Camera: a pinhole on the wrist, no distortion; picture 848 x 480 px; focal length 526.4 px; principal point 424.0 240.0 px. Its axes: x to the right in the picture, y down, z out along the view. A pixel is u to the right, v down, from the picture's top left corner.
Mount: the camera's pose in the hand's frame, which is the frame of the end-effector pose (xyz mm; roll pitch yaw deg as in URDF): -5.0 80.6 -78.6 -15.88 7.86 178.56
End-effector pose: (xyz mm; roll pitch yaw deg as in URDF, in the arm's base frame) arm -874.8 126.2 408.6 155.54 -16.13 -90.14
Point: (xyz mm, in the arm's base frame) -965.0 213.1 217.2
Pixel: 596 220
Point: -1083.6 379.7 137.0
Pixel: 814 55
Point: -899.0 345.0 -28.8
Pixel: 701 327
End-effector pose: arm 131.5 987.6 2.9 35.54 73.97 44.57
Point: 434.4 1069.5 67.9
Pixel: 325 150
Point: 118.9 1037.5 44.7
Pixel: 518 238
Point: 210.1 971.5 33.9
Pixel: 389 407
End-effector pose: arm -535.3 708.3 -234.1 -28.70 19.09 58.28
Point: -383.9 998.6 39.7
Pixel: 71 387
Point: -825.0 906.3 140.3
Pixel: 449 37
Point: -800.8 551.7 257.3
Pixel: 752 235
